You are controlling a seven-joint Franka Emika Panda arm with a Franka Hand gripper.
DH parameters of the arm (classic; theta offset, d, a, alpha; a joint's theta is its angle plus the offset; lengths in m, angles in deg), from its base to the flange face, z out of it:
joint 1: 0 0.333 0 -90
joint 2: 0 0 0 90
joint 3: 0 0.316 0.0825 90
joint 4: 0 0 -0.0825 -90
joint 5: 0 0.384 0 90
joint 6: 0 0 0.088 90
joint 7: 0 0.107 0 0
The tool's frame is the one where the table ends.
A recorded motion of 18 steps. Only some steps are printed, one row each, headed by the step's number.
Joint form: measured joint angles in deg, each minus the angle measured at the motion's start. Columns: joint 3, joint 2, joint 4, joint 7, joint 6, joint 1, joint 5.
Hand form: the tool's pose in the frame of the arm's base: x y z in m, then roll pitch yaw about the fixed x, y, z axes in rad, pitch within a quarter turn. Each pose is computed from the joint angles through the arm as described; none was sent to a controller.
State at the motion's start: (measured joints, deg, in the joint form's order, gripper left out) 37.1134 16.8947 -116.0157 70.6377 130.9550 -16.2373 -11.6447
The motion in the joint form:
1: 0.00 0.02 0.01 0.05 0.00 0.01 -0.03
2: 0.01 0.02 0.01 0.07 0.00 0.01 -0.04
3: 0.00 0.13 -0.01 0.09 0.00 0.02 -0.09
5: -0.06 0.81 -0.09 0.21 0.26 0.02 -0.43
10: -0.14 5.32 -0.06 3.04 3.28 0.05 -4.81
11: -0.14 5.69 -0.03 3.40 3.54 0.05 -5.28
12: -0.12 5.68 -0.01 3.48 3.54 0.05 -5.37
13: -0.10 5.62 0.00 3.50 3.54 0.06 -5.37
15: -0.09 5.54 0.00 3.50 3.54 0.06 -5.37
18: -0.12 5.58 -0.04 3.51 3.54 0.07 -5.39
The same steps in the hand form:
1: 0.5607 0.1953 0.3338 -3.1018 0.0057 -0.7611
2: 0.5607 0.1954 0.3338 -3.1018 0.0056 -0.7612
3: 0.5606 0.1954 0.3327 -3.1033 0.0068 -0.7609
5: 0.5608 0.1949 0.3267 -3.1074 0.0120 -0.7601
10: 0.5650 0.1962 0.2932 -3.1105 0.0119 -0.7612
11: 0.5654 0.1964 0.2907 -3.1103 0.0105 -0.7621
12: 0.5654 0.1966 0.2910 -3.1101 0.0092 -0.7622
13: 0.5654 0.1969 0.2916 -3.1094 0.0083 -0.7621
15: 0.5655 0.1969 0.2923 -3.1087 0.0070 -0.7619
18: 0.5653 0.1967 0.2916 -3.1098 0.0077 -0.7620

